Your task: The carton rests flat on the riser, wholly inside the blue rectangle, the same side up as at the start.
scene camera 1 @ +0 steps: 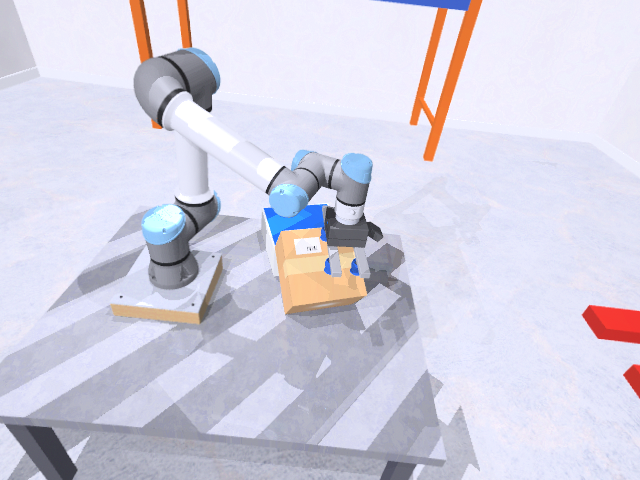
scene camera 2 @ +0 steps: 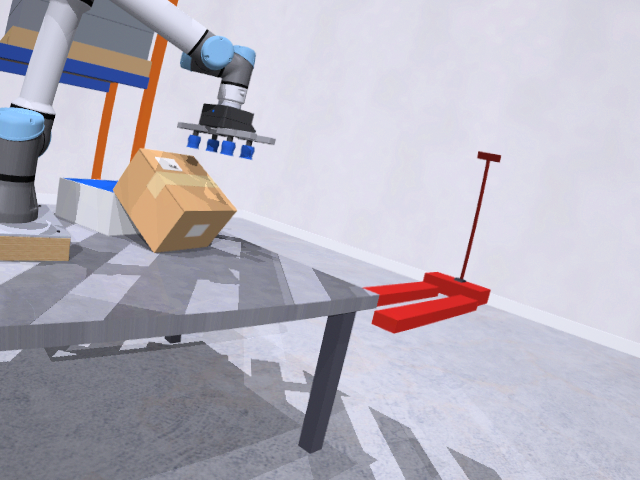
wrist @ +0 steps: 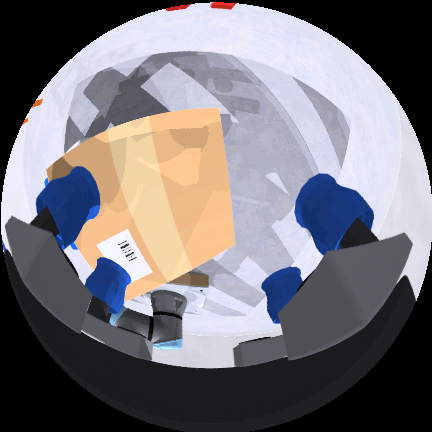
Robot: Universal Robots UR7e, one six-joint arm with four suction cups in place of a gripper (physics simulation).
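Observation:
The brown carton (scene camera 1: pixel 310 291) (scene camera 2: pixel 160 206) (wrist: pixel 200 200) is tilted. Its lower edge rests on the table and its back part leans on the edge of the riser (scene camera 1: pixel 268 248) (scene camera 2: pixel 95 211). Its face with the tape and the barcode label slopes upward. The riser is a whitish block with a blue area (scene camera 1: pixel 297 219) (scene camera 2: pixel 98 183) on top, partly hidden by the arm and carton. My gripper (scene camera 1: pixel 342 265) (scene camera 2: pixel 220 146) (wrist: pixel 200 245) points down with its four blue cups. In scene camera 2 the cups hang above and right of the carton, with a visible gap and nothing on them.
The arm's base plate (scene camera 1: pixel 209 294) (scene camera 2: pixel 51 248) is on the grey table (scene camera 1: pixel 206 382) (scene camera 2: pixel 232 315), left of the carton. An orange-posted rack (scene camera 1: pixel 455 77) (scene camera 2: pixel 148 103) stands behind. A red pallet truck (scene camera 1: pixel 615 322) (scene camera 2: pixel 429 312) (wrist: pixel 222 5) is on the floor beyond the table.

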